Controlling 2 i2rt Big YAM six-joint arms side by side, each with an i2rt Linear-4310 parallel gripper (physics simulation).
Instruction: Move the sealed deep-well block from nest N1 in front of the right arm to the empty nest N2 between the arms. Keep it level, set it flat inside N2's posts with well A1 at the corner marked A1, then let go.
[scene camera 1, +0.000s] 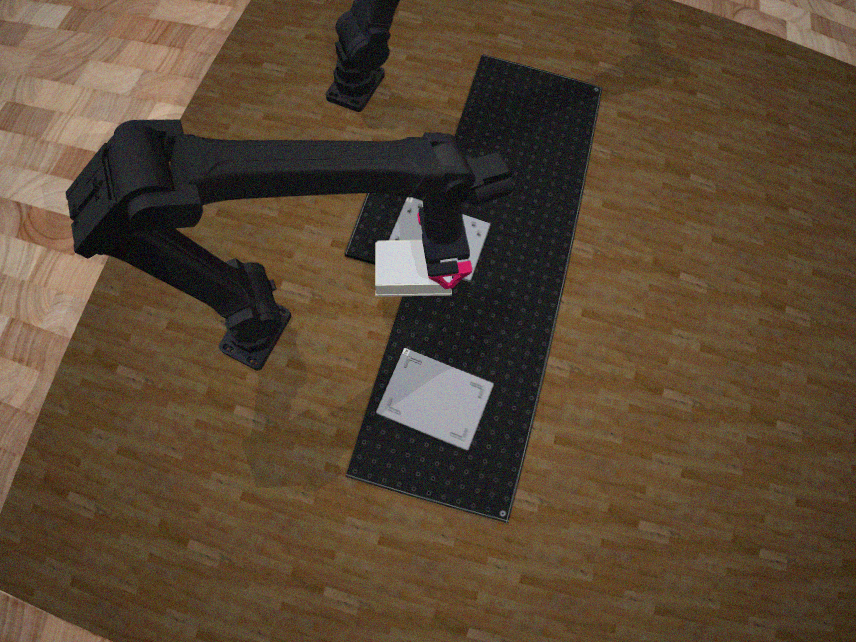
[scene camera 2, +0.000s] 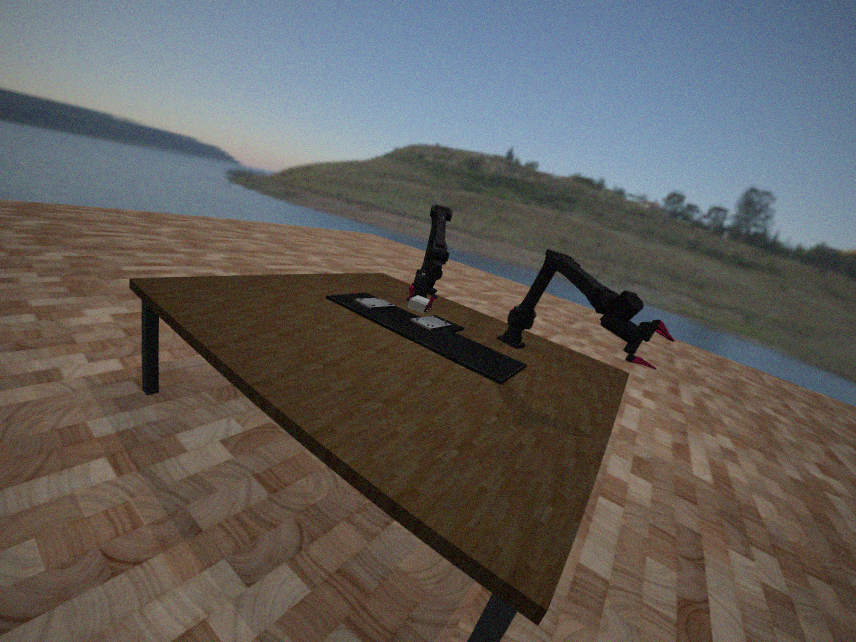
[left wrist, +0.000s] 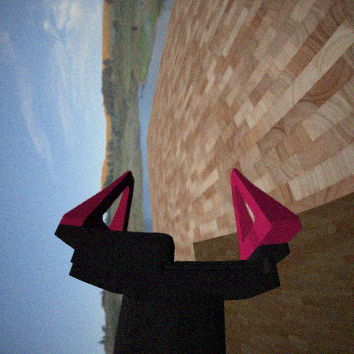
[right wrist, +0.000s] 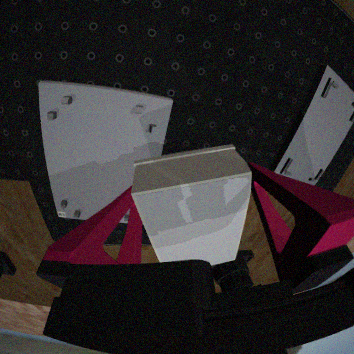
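Where they show: left gripper, fingertip midpoint: (scene camera 2: 664, 355) (left wrist: 180, 173); right gripper, fingertip midpoint: (scene camera 1: 444, 266) (scene camera 2: 417, 304) (right wrist: 191, 179); left arm's base, origin of the base link: (scene camera 1: 355, 86) (scene camera 2: 510, 342); right arm's base, origin of the base link: (scene camera 1: 256, 332).
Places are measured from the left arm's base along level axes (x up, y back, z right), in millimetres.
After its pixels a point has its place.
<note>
The white sealed block (scene camera 1: 399, 266) @[x 97, y -284, z 380 mm] (scene camera 2: 419, 303) @[x 94, y -353, z 328 mm] (right wrist: 195, 220) @[x 97, y -323, z 351 mm] is held up above the board, looking roughly level. My right gripper (scene camera 1: 434, 257) @[x 81, y -349, z 342 mm] (scene camera 2: 421, 297) @[x 81, y -349, z 342 mm] (right wrist: 191, 179) @[x 81, y -349, z 342 mm] is shut on it, one finger on each side. Nest N2 (scene camera 1: 477, 246) @[x 24, y -381, z 255 mm] (scene camera 2: 432, 322) @[x 25, y -312, z 259 mm] (right wrist: 100, 140) @[x 25, y -340, z 265 mm] is a grey plate with small corner posts and is empty; in scene camera 1 the block and wrist cover part of it. Its A1 label shows at its lower left in the right wrist view. Nest N1 (scene camera 1: 435, 400) @[x 25, y -425, z 544 mm] (scene camera 2: 374, 302) @[x 25, y -434, z 537 mm] (right wrist: 315, 130) @[x 25, y -427, z 517 mm] is empty. My left gripper (scene camera 2: 663, 353) @[x 297, y -387, z -657 mm] (left wrist: 180, 173) @[x 297, y -387, z -657 mm] is open and empty, away from the nests.
A black perforated board (scene camera 1: 532, 207) @[x 13, y -444, z 126 mm] (scene camera 2: 484, 360) @[x 13, y -389, z -96 mm] (right wrist: 200, 90) @[x 13, y -410, z 347 mm] carries both nests on the brown wooden table (scene camera 1: 656, 345) @[x 0, y -756, z 281 mm] (scene camera 2: 387, 414) @[x 0, y -982, z -193 mm]. The left arm's base (scene camera 1: 356, 86) @[x 46, y -22, z 33 mm] (scene camera 2: 512, 337) @[x 40, y -38, z -17 mm] stands beside the board. The left gripper is out past the table edge in scene camera 2.
</note>
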